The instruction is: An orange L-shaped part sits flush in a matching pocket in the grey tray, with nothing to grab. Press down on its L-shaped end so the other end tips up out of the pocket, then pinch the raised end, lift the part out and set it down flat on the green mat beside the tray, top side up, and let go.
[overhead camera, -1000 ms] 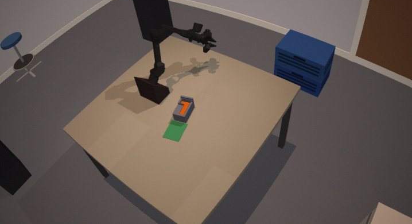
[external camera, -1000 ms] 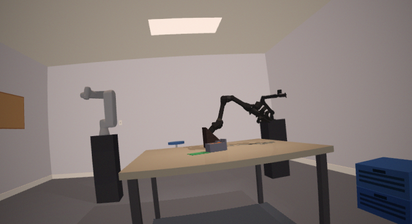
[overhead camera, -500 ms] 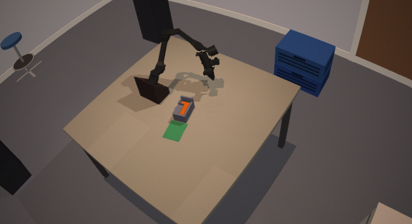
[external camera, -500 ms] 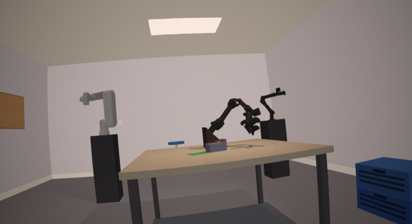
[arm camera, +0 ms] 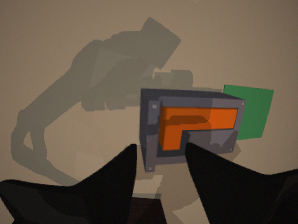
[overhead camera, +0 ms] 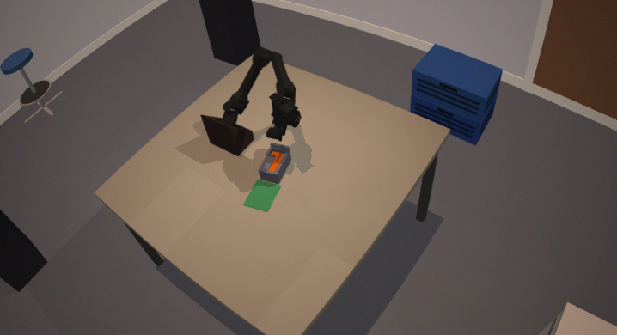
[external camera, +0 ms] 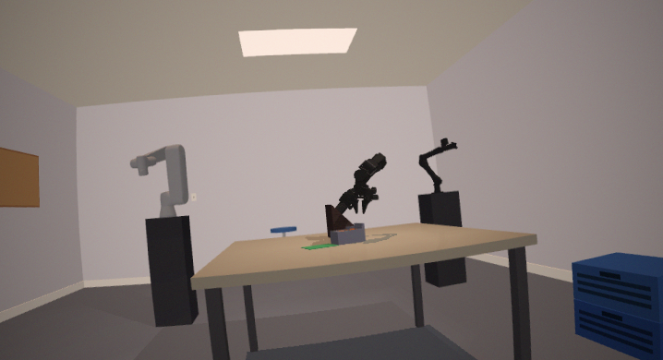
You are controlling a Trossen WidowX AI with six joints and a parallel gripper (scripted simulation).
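My gripper tip is now 9 cm above the orange L-shaped part and 7 cm to the left of it. From my gripper tip the other things lie so: green mat: 22 cm to the right, 15 cm below, 4 cm ahead.
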